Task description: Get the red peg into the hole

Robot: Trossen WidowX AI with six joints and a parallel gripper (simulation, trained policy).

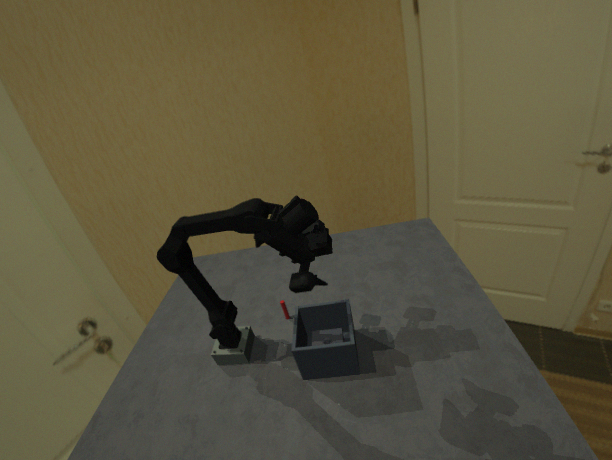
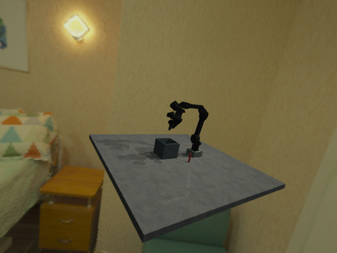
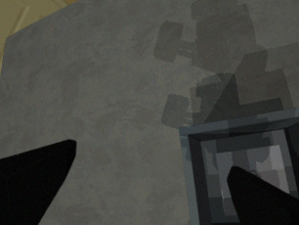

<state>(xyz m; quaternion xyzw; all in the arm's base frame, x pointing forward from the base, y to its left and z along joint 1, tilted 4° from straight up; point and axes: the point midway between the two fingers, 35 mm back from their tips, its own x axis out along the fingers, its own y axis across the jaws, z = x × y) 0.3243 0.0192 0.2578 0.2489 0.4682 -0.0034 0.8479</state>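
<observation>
Right now my gripper tip is 190 mm past the red peg, 100 mm to the right of it and 230 mm above it. The rest, counted from my gripper tip: plate (40 mm behind, 70 mm to the right, 220 mm below).
</observation>
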